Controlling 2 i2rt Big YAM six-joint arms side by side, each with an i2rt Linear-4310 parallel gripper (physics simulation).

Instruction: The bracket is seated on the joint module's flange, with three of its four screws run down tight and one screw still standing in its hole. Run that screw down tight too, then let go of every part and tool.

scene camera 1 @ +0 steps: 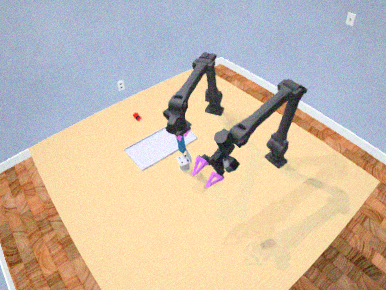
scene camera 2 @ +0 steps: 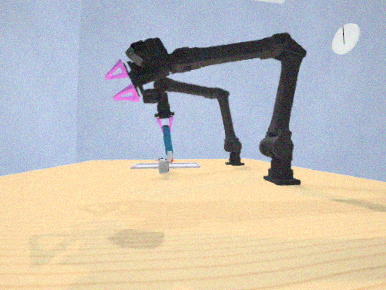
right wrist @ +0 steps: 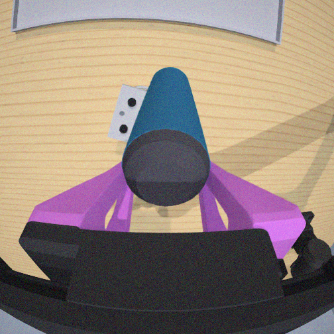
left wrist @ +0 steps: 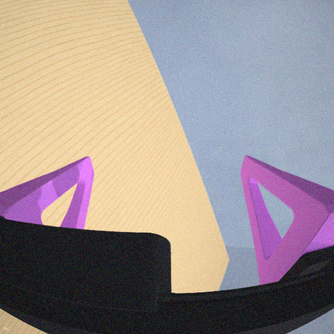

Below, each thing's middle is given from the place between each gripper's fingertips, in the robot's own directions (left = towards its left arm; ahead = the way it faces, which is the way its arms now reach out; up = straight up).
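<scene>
With the white bracket (right wrist: 128, 118), my left hand is 34 cm to the left of it, 14 cm past it and 24 cm above it. As for the pale shallow tray (scene camera 1: 144, 153), that's 58 cm to the right of my left hand, 13 cm behind it and 32 cm below it.
That same white bracket has my right hand 1 cm short of it, 2 cm to the right of it and 13 cm above it. The pale shallow tray, counting from my right hand, is 22 cm to the right, 2 cm ahead and 21 cm below.
</scene>
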